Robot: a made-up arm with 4 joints. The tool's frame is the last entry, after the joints.
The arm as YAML. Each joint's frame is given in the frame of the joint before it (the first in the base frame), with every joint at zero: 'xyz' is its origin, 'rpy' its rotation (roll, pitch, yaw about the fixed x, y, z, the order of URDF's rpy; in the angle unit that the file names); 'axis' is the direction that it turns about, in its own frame. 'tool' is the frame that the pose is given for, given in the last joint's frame.
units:
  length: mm
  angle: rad
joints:
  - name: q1
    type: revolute
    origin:
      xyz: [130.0, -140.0, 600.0]
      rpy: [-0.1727, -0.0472, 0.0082]
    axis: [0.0, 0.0, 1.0]
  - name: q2
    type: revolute
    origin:
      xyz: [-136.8, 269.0, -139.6]
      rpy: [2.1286, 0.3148, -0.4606]
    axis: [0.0, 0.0, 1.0]
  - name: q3
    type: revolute
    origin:
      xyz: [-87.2, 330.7, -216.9]
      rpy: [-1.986, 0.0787, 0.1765]
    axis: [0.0, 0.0, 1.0]
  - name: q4
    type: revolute
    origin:
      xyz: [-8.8, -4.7, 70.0]
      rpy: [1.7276, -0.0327, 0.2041]
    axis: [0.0, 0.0, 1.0]
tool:
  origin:
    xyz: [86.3, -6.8, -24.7]
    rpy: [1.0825, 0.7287, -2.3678]
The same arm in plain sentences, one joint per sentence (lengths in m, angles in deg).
The arm has four revolute joints in a row. What follows holds with every joint at zero, and every direction is one of the base frame's. Joint 1 lies 0.13 m along +x and 0.14 m along -y and 0.6 m along +z from the base frame's origin and rotates about the direction (-0.047901, 0.171503, 0.984018). Joint 2 lies 0.1299 m along -x and 0.24 m along +y and 0.19 m along -z from joint 1 and rotates about the direction (-0.499235, -0.767553, -0.402028). Joint 3 lies 0.02 m along +x and 0.06 m along +y and 0.4 m along +z from joint 2 and rotates about the direction (0.0001, 0.0001, 1). Joint 4 lies 0.01 m along -x and 0.07 m along +z from joint 3 and rotates about the direction (-0.274302, -0.948906, -0.156001). The tool frame, which is the frame that the pose is given for, lies 0.09 m along +x from joint 4; its axes are the base frame's turned by roll -68.85, pitch 25.36 and yaw 108.7 deg (as in URDF: about the fixed x, then y, then z).
